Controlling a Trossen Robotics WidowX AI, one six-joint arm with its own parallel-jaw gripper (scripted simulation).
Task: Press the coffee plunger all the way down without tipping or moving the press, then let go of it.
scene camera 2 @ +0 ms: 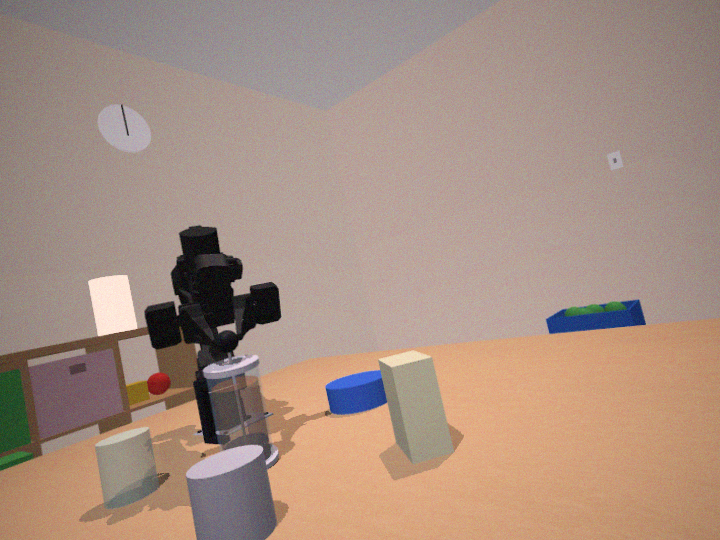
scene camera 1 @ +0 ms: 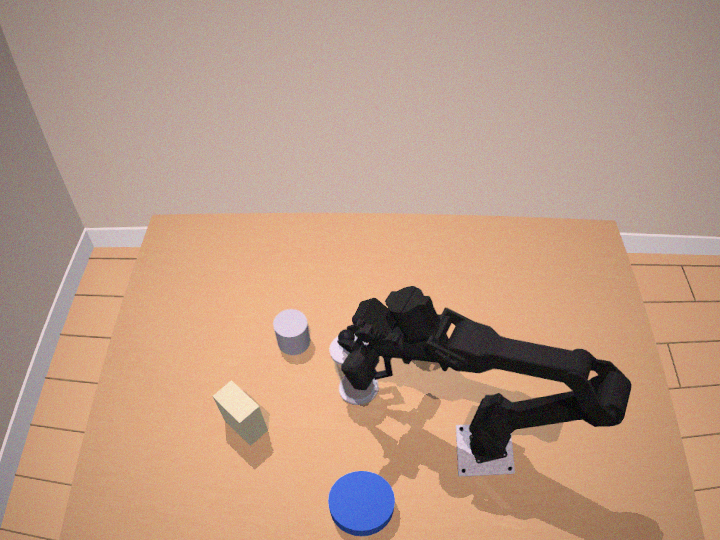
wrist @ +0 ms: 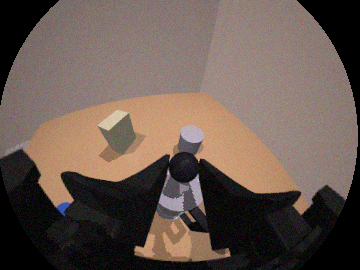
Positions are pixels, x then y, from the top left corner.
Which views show the cream block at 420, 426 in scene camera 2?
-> Scene camera 2, scene camera 1 and the wrist view: all of them.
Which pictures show the coffee press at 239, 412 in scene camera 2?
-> Scene camera 2, scene camera 1 and the wrist view: all of them.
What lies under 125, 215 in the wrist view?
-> My gripper.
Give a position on a coffee press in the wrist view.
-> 181, 192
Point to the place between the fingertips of my gripper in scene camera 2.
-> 227, 340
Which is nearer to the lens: the coffee press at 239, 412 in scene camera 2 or the pale green cylinder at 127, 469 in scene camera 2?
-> The coffee press.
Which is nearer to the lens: the lilac-grey cylinder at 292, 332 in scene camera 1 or the cream block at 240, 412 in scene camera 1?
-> The cream block.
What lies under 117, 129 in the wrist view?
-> A cream block.
